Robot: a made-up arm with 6 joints.
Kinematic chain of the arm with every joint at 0, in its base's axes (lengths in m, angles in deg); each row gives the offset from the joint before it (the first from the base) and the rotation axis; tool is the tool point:
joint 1: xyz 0 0 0.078 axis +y
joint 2: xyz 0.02 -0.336 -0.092 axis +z
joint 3: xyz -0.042 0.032 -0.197 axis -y
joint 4: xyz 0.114 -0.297 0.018 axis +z
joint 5: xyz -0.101 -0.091 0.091 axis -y
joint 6: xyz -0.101 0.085 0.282 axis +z
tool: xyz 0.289 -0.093 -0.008
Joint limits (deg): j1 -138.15..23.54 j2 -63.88..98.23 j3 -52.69..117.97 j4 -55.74..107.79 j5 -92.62..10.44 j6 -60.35..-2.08
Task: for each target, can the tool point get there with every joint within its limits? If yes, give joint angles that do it. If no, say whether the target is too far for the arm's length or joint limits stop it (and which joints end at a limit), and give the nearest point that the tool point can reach.
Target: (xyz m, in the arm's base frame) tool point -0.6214 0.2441 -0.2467
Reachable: no: joint limits stop it (at a limit: joint 2, joint 3, joint 6) | nearest point -0.4999 0.0319 -0.1832 | short by 0.253 m
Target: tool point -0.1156 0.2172 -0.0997
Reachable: no: joint limits stop it (at a limit: joint 1, joint 2, joint 4, joint 6) | nearest point -0.0353 0.1290 -0.1494 | short by 0.129 m
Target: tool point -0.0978 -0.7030 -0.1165
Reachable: yes | joints -105.61 -22.48 33.66 16.96 -9.65 -16.66
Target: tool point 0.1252 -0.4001 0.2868
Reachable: yes | joints -49.88 16.69 37.63 79.57 -70.37 -33.20
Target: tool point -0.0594 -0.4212 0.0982
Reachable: yes | joints -87.46 34.17 81.88 93.08 -81.87 -32.81
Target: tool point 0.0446 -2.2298 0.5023
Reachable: no: too far | nearest point 0.0989 -1.0991 0.3572 | short by 1.141 m
